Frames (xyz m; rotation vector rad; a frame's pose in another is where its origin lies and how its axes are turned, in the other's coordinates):
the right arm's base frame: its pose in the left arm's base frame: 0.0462 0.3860 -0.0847 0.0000 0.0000 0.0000
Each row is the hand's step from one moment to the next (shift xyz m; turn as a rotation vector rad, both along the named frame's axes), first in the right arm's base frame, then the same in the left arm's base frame.
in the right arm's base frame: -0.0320 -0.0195 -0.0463 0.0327 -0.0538 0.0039
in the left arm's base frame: -0.0320 -0.0195 -0.0463 0.0327 -0.0538 0.0039
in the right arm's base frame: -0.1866 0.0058 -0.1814 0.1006 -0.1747 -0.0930
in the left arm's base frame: -0.1866 0.0058 -0.1814 0.1006 -0.1747 -0.0930
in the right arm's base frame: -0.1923 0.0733 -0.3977 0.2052 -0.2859 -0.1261
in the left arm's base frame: -0.1923 0.0733 -0.3977 0.2052 -0.2859 -0.1261
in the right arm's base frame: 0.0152 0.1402 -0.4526 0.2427 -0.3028 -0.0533
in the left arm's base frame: 0.0152 0.1402 -0.4526 0.2427 -0.3028 -0.0533
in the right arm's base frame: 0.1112 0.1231 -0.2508 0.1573 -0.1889 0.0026
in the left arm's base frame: 0.1112 0.1231 -0.2508 0.1573 -0.1889 0.0026
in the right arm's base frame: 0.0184 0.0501 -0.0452 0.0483 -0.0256 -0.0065
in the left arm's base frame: 0.0184 0.0501 -0.0452 0.0483 -0.0256 -0.0065
